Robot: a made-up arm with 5 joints.
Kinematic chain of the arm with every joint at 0, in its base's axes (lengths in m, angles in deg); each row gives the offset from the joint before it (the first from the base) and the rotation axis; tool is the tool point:
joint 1: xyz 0 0 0.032 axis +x
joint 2: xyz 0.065 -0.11 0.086 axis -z
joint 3: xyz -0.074 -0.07 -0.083 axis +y
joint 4: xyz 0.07 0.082 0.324 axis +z
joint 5: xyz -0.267 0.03 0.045 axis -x
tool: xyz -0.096 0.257 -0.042
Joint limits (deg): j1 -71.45..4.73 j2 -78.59..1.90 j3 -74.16..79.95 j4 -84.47..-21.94 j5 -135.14..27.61
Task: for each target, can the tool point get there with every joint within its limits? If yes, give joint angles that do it. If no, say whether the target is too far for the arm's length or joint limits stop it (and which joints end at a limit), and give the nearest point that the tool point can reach.
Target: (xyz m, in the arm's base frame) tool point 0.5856 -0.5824 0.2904
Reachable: no: joint limits stop it (at a limit: joint 1, joint 2, joint 3, joint 4, joint 5) | nearest point 0.5085 -0.1244 0.4350 | short by 0.486 m
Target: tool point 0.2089 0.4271 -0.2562
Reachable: yes | joints -60.34 -26.25 62.07 -48.20 -41.66
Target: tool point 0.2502 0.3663 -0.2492
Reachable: yes | joints -56.95 -21.93 38.78 -75.16 -15.89
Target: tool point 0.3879 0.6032 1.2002
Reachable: no: too far | nearest point 0.1931 0.3052 0.6230 | short by 0.678 m
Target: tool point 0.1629 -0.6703 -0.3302
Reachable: no: joint limits stop it (at a limit: joint 1, joint 2, joint 3, joint 4, joint 5) | nearest point -0.1102 -0.7922 -0.1733 | short by 0.338 m
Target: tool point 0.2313 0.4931 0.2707
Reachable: yes | joints -21.35 -14.88 13.23 -77.90 -32.19
